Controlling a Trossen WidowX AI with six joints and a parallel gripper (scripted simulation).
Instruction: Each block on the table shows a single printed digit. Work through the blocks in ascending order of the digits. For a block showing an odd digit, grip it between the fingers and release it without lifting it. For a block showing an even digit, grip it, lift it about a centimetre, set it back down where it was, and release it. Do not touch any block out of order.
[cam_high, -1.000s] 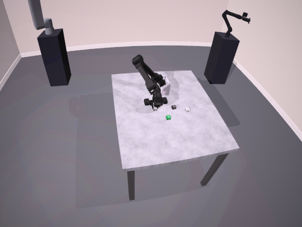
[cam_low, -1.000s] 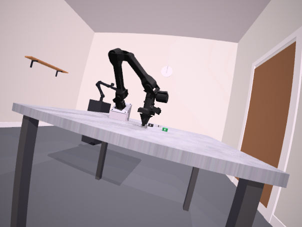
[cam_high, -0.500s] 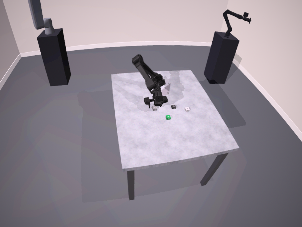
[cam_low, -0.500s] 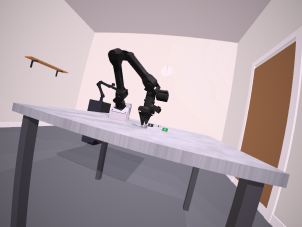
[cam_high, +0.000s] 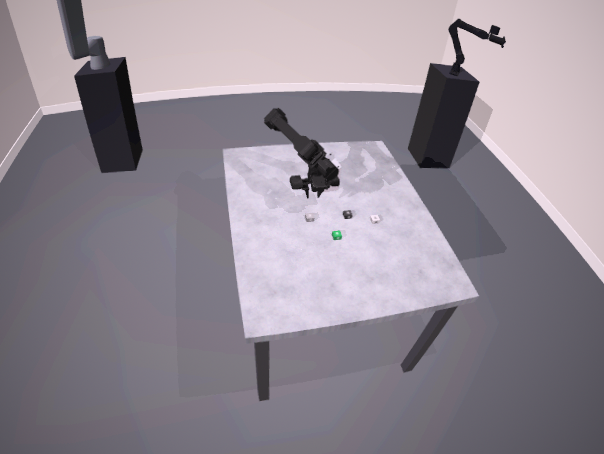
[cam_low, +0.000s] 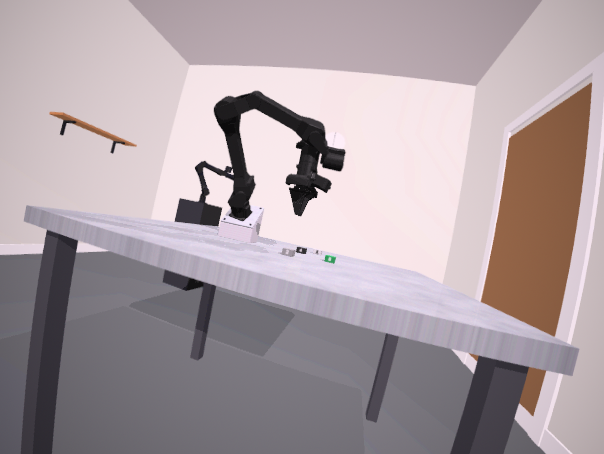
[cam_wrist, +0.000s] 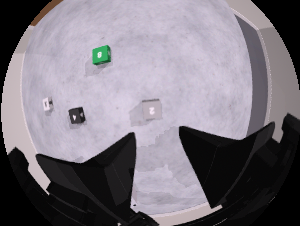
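My gripper tip is now 160 mm to the right of the black block, 110 mm above it and 10 mm past it. Round my gripper tip: white block: 280 mm to the left, 110 mm below, 30 mm ahead; then green block: 110 mm below, 110 mm ahead, 90 mm to the left; then grey block: 110 mm below.
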